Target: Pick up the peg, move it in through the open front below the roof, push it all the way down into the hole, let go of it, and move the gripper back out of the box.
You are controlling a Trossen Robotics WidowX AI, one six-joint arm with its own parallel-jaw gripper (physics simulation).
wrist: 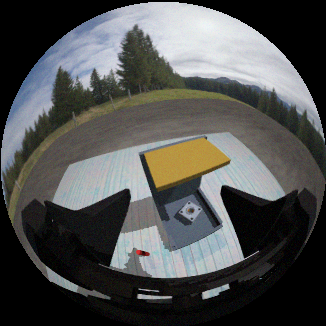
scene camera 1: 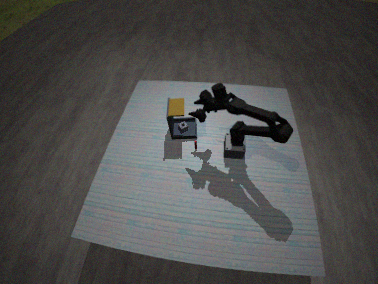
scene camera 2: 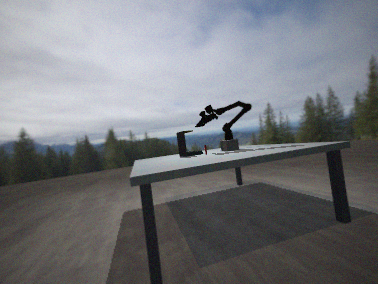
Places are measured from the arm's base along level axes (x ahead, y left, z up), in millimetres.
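Pixels of known places: gripper, fingertip midpoint: (wrist: 176,192) (scene camera 1: 191,108) (scene camera 2: 195,126); arm's base at its link origin: (scene camera 1: 237,141) (scene camera 2: 229,139).
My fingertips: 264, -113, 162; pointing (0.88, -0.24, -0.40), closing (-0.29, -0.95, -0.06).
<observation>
Ahead of a thing's pixels: the offset from my fingertips to its top centre, as dx, dy, dz. "spot": to the spot under its first point. Level surfaces: height alone.
The red peg @(-19, +98, -180) (scene camera 1: 195,145) (scene camera 2: 205,149) (wrist: 143,253) stands upright on the table, just outside the box; its black end is hard to make out. The dark grey box @(+60, -54, -36) (scene camera 2: 182,144) (wrist: 200,231) has a yellow roof @(spot: +89, -45, -36) (scene camera 1: 176,107) (wrist: 185,162) on a tall back wall and an open front. A light square block @(+68, -63, -219) (scene camera 1: 183,126) (wrist: 190,211) with the round hole sits on its floor, and the hole shows no peg in it. My gripper (scene camera 1: 193,107) (scene camera 2: 198,125) (wrist: 176,192) is open and empty, high above the table, clear of both peg and box.
The arm's base (scene camera 1: 234,149) (scene camera 2: 229,145) stands on the table @(dz -260) (scene camera 1: 150,210) (scene camera 2: 165,169), to the right of the peg in both scene views. The box has a low rim @(spot: +43, -126, -228) (wrist: 211,209) along one side of its floor. The arm casts a large shadow on the table.
</observation>
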